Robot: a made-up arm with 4 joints. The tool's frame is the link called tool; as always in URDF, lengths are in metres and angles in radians. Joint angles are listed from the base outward.
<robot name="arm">
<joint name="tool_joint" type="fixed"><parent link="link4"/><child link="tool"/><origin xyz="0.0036 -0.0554 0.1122" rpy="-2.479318 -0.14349 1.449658"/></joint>
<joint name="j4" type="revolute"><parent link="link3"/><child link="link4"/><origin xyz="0.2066 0.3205 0.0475" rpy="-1.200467 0.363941 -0.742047"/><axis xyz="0 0 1"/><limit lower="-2.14" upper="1.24"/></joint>
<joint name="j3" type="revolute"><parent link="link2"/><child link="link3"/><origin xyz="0.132 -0.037 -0.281" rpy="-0.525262 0.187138 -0.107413"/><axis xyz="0 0 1"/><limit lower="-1.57" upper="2.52"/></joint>
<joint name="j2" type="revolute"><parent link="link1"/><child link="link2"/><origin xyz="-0.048 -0.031 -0.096" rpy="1.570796 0 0"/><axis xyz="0 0 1"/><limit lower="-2.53" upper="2.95"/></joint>
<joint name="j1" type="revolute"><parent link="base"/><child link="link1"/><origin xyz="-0.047 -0.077 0.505" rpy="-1.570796 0 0"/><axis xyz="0 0 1"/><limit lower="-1.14" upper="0.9"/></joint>
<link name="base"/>
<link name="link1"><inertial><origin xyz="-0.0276 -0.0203 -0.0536"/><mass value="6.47"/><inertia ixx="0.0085" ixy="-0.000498" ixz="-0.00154" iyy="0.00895" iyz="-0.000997" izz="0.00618"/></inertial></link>
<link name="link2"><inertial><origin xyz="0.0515 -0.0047 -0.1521"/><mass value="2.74"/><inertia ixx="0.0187" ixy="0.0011" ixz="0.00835" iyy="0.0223" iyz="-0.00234" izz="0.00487"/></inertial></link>
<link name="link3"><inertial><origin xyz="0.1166 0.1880 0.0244"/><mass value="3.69"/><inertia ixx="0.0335" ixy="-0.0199" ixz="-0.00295" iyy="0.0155" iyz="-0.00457" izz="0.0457"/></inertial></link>
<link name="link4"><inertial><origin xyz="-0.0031 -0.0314 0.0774"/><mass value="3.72"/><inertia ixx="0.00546" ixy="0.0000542" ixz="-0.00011" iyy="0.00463" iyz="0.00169" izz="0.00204"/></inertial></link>
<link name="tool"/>
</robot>
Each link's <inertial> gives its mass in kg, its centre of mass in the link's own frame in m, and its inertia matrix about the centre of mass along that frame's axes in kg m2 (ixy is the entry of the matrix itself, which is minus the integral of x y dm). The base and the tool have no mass. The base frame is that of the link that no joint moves.
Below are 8 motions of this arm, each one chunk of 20 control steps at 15 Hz.
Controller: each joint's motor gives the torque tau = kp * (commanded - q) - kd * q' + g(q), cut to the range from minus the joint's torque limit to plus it. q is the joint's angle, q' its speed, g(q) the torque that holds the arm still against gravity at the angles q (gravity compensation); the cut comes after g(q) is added. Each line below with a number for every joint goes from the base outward.
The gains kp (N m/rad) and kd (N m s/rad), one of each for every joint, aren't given. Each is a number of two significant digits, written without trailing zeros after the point. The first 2 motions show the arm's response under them.
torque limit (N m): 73 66 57 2.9
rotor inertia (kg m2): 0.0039 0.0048 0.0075 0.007
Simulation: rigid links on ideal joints. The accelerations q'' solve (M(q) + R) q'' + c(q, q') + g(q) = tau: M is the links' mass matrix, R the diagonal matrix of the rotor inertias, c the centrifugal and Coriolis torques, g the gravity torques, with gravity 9.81 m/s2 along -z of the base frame. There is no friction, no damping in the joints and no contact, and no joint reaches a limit. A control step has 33 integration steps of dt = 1/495 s. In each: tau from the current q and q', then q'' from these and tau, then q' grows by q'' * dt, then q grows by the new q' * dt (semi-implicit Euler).
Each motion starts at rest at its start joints. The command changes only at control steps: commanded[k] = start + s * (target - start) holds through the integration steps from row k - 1 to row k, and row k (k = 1, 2, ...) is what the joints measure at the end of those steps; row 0 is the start. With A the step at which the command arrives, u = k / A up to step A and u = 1 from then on. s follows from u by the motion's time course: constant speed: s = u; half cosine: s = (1 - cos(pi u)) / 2; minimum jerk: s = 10 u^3 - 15 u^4 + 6 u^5; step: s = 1 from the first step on.
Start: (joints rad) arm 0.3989 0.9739 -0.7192 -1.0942
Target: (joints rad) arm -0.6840 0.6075 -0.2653 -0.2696
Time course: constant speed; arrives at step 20
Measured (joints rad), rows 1 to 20:
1: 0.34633 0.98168 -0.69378 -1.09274
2: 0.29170 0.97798 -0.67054 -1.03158
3: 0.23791 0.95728 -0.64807 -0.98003
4: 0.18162 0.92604 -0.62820 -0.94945
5: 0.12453 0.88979 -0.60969 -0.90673
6: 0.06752 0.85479 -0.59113 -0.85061
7: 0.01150 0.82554 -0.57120 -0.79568
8: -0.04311 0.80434 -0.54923 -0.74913
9: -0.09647 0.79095 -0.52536 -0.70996
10: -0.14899 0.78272 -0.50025 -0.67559
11: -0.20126 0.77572 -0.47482 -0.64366
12: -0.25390 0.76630 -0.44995 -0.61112
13: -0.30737 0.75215 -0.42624 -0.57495
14: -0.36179 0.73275 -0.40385 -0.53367
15: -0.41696 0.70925 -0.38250 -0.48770
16: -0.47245 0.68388 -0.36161 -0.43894
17: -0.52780 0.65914 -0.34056 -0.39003
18: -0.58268 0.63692 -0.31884 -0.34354
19: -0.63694 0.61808 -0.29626 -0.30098
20: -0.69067 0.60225 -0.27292 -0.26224
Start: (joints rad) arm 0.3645 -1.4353 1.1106 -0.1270
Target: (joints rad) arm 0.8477 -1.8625 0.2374 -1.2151
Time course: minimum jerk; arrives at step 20
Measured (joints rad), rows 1 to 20:
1: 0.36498 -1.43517 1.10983 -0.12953
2: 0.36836 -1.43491 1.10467 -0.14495
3: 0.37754 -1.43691 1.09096 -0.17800
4: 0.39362 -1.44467 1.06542 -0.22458
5: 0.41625 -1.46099 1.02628 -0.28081
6: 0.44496 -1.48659 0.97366 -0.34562
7: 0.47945 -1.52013 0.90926 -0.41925
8: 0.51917 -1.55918 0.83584 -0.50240
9: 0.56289 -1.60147 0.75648 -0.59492
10: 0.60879 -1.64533 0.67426 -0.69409
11: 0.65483 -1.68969 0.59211 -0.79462
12: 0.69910 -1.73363 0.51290 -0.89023
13: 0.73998 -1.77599 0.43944 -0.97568
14: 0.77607 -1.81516 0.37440 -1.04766
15: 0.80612 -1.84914 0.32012 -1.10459
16: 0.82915 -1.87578 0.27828 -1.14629
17: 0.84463 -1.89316 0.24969 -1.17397
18: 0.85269 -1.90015 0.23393 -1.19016
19: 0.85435 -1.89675 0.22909 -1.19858
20: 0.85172 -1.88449 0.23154 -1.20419
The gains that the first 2 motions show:
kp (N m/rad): 670 160 490 6.5
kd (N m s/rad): 15 5.7 14 0.19
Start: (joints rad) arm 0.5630 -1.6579 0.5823 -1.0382
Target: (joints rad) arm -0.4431 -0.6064 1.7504 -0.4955
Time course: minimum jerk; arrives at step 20
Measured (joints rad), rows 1 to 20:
1: 0.56229 -1.65826 0.58312 -1.03738
2: 0.55700 -1.65947 0.58873 -1.03041
3: 0.54116 -1.65691 0.60421 -1.00767
4: 0.50993 -1.64114 0.63466 -0.96814
5: 0.46085 -1.60235 0.68394 -0.92364
6: 0.39333 -1.53524 0.75357 -0.88740
7: 0.30935 -1.44200 0.84241 -0.86200
8: 0.21518 -1.33271 0.94663 -0.84005
9: 0.12087 -1.22160 1.05952 -0.81379
10: 0.03228 -1.11836 1.17331 -0.77966
11: -0.05510 -1.02326 1.28355 -0.73532
12: -0.13983 -0.93512 1.38724 -0.68634
13: -0.21503 -0.85266 1.48115 -0.64281
14: -0.28102 -0.77467 1.56431 -0.61067
15: -0.33714 -0.70509 1.63486 -0.59007
16: -0.38166 -0.65030 1.68992 -0.57532
17: -0.41320 -0.61466 1.72726 -0.56006
18: -0.43202 -0.59803 1.74732 -0.54160
19: -0.44037 -0.59604 1.75360 -0.52192
20: -0.44260 -0.60190 1.75199 -0.50381

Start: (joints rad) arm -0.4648 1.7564 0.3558 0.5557
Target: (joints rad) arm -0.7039 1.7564 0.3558 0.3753
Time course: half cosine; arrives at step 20
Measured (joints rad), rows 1 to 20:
1: -0.46570 1.75668 0.35577 0.55321
2: -0.46940 1.75754 0.35591 0.54641
3: -0.47695 1.75872 0.35635 0.53848
4: -0.48778 1.75950 0.35679 0.53163
5: -0.50085 1.75935 0.35689 0.52429
6: -0.51564 1.75835 0.35665 0.51495
7: -0.53203 1.75710 0.35632 0.50396
8: -0.54986 1.75615 0.35612 0.49213
9: -0.56862 1.75569 0.35610 0.47953
10: -0.58767 1.75563 0.35617 0.46602
11: -0.60651 1.75575 0.35625 0.45195
12: -0.62477 1.75585 0.35629 0.43813
13: -0.64213 1.75579 0.35628 0.42533
14: -0.65815 1.75552 0.35620 0.41398
15: -0.67237 1.75507 0.35606 0.40416
16: -0.68441 1.75458 0.35588 0.39587
17: -0.69395 1.75418 0.35572 0.38917
18: -0.70078 1.75399 0.35560 0.38417
19: -0.70473 1.75400 0.35554 0.38100
20: -0.70571 1.75417 0.35550 0.37983

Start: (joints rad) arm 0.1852 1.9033 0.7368 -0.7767
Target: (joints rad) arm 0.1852 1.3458 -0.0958 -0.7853
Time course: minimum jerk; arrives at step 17
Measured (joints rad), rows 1 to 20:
1: 0.18520 1.90355 0.73573 -0.77841
2: 0.18520 1.90410 0.72859 -0.78880
3: 0.18520 1.90071 0.70956 -0.80979
4: 0.18544 1.88665 0.67412 -0.83192
5: 0.18666 1.85647 0.62019 -0.84438
6: 0.18947 1.80866 0.54868 -0.84264
7: 0.19329 1.74606 0.46333 -0.82810
8: 0.19605 1.67443 0.36967 -0.80665
9: 0.19557 1.60000 0.27383 -0.78698
10: 0.19175 1.52740 0.18138 -0.77526
11: 0.18699 1.45963 0.09663 -0.76839
12: 0.18309 1.39982 0.02332 -0.75740
13: 0.17961 1.35131 -0.03481 -0.74269
14: 0.17666 1.31656 -0.07561 -0.73353
15: 0.17518 1.29737 -0.09916 -0.73210
16: 0.17564 1.29457 -0.10754 -0.73703
17: 0.17828 1.30670 -0.10548 -0.75042
18: 0.18288 1.32907 -0.09958 -0.77271
19: 0.18760 1.35319 -0.09340 -0.79456
20: 0.19068 1.37073 -0.08903 -0.80836

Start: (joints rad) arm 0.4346 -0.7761 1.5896 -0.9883
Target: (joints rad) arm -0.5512 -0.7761 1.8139 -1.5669
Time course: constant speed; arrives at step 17
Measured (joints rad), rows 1 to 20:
1: 0.37556 -0.76663 1.60563 -1.02772
2: 0.31657 -0.76799 1.61627 -1.08313
3: 0.25741 -0.77422 1.62645 -1.10304
4: 0.19863 -0.77991 1.63755 -1.11635
5: 0.14052 -0.78175 1.65016 -1.14590
6: 0.08304 -0.77960 1.66429 -1.18668
7: 0.02573 -0.77585 1.67893 -1.22853
8: -0.03189 -0.77323 1.69296 -1.26671
9: -0.08997 -0.77291 1.70595 -1.30047
10: -0.14827 -0.77421 1.71832 -1.33135
11: -0.20653 -0.77562 1.73078 -1.36211
12: -0.26459 -0.77605 1.74373 -1.39483
13: -0.32249 -0.77538 1.75715 -1.42970
14: -0.38036 -0.77425 1.77071 -1.46538
15: -0.43832 -0.77340 1.78411 -1.50047
16: -0.49639 -0.77315 1.79723 -1.53450
17: -0.55451 -0.77332 1.81020 -1.56789
18: -0.55333 -0.78337 1.80834 -1.58711
19: -0.55199 -0.78284 1.81118 -1.55683
20: -0.55095 -0.77736 1.81416 -1.55328

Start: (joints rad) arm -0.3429 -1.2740 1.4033 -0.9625
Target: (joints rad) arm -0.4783 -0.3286 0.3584 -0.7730
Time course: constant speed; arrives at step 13
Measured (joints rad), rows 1 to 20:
1: -0.35191 -1.19429 1.32963 -0.95542
2: -0.36284 -1.12439 1.24576 -0.97863
3: -0.37470 -1.06060 1.16229 -0.94571
4: -0.38658 -0.99631 1.07976 -0.90145
5: -0.39767 -0.92811 0.99866 -0.88012
6: -0.40792 -0.85492 0.91940 -0.87244
7: -0.41778 -0.77851 0.84122 -0.86663
8: -0.42773 -0.70193 0.76293 -0.85903
9: -0.43804 -0.62733 0.68382 -0.84770
10: -0.44882 -0.55520 0.60383 -0.83187
11: -0.45993 -0.48479 0.52326 -0.81308
12: -0.47110 -0.41481 0.44254 -0.79383
13: -0.48213 -0.34415 0.36203 -0.77591
14: -0.48959 -0.33798 0.35355 -0.75253
15: -0.48120 -0.34131 0.35405 -0.74191
16: -0.47584 -0.33799 0.35657 -0.76559
17: -0.47710 -0.32784 0.35919 -0.78299
18: -0.47804 -0.32016 0.36091 -0.78370
19: -0.47701 -0.31918 0.36125 -0.78286
20: -0.47679 -0.32239 0.36035 -0.78221

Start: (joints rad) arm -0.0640 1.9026 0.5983 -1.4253
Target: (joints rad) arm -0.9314 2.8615 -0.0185 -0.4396
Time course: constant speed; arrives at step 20
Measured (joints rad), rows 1 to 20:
1: -0.09015 1.94172 0.56659 -1.31637
2: -0.14501 1.98543 0.53554 -1.25572
3: -0.20612 2.03156 0.50566 -1.28079
4: -0.25617 2.08203 0.47680 -1.28275
5: -0.29368 2.13569 0.44782 -1.21742
6: -0.32784 2.18834 0.41761 -1.12934
7: -0.36765 2.23656 0.38616 -1.06408
8: -0.41434 2.28073 0.35441 -1.02334
9: -0.46267 2.32424 0.32311 -0.98715
10: -0.50769 2.37013 0.29231 -0.94192
11: -0.54900 2.41896 0.26173 -0.88739
12: -0.58960 2.46907 0.23118 -0.83142
13: -0.63213 2.51854 0.20064 -0.78048
14: -0.67670 2.56671 0.17014 -0.73417
15: -0.72160 2.61416 0.13960 -0.68805
16: -0.76536 2.66169 0.10892 -0.63906
17: -0.80797 2.70949 0.07804 -0.58752
18: -0.85042 2.75728 0.04706 -0.53562
19: -0.89351 2.80483 0.01614 -0.48489
20: -0.93722 2.85230 -0.01463 -0.43533

